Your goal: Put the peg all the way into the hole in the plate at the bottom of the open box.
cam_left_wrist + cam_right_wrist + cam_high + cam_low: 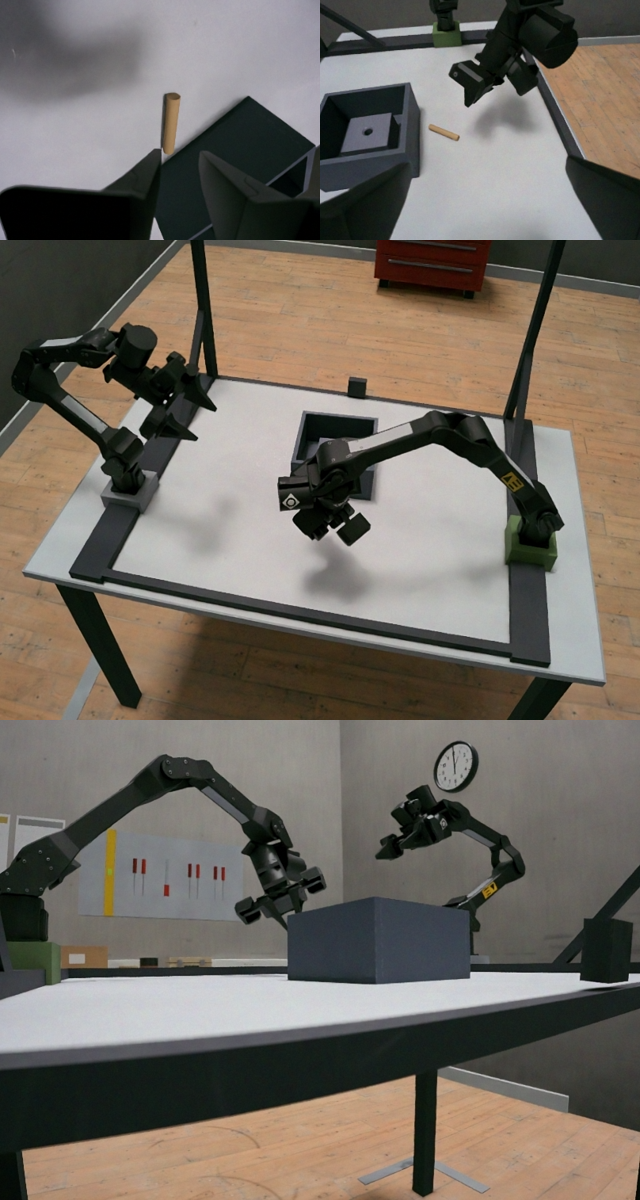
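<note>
The peg is 11 cm below my left hand and 8 cm behind it. Also, from my left hand: grey plate: 24 cm behind, 8 cm below, 2 cm to the right; box: 24 cm behind, 9 cm below, 2 cm to the right.
</note>
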